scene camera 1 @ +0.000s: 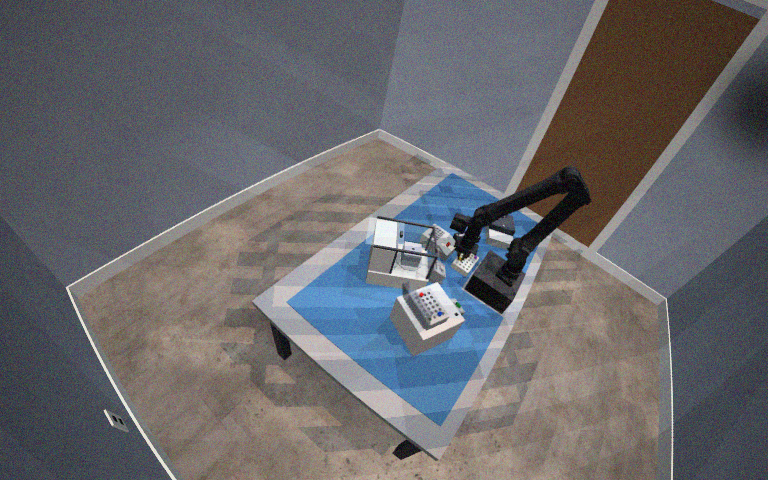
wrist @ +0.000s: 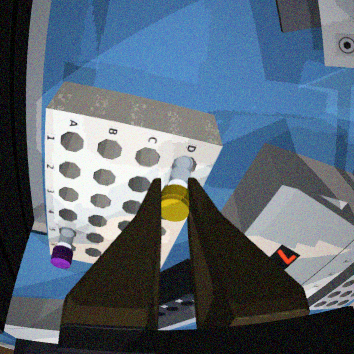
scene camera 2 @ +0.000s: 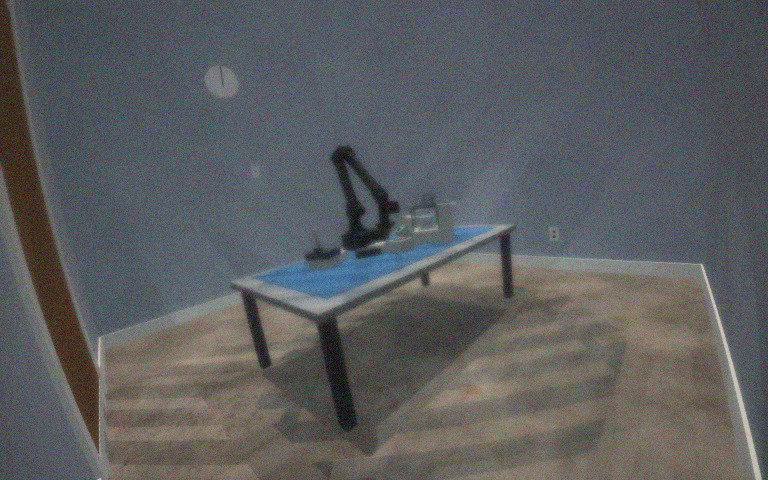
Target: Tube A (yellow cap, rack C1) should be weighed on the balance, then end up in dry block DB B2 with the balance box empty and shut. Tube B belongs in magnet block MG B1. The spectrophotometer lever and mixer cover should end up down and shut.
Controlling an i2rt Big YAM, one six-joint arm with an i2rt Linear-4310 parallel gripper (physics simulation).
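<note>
My gripper [scene camera 1: 462, 255] [wrist: 173, 187] is shut on the yellow cap of tube A [wrist: 175, 202]. The tube slants in the wrist view, its clear lower end at hole D1 of the white rack [scene camera 1: 465, 264] [wrist: 90, 120]; I cannot tell if it is inside the hole or above it. Purple-capped tube B [wrist: 61, 256] stands in rack hole A5. The dry block [scene camera 1: 439, 240] [wrist: 300, 220] has a red display. The balance [scene camera 1: 382, 263] is a white box with dark-edged clear panels. A dark block [wrist: 175, 305], perhaps the magnet block, shows between the fingers.
A white machine [scene camera 1: 419, 333] holding small coloured caps stands on the blue mat [scene camera 1: 447, 390]. A dark-topped white device [scene camera 1: 499, 236] [scene camera 2: 323, 259] stands beyond the arm base [scene camera 1: 494, 283]; its upright rod [scene camera 2: 316, 237] may be the lever. Part of a knobbed unit [wrist: 340, 50] shows.
</note>
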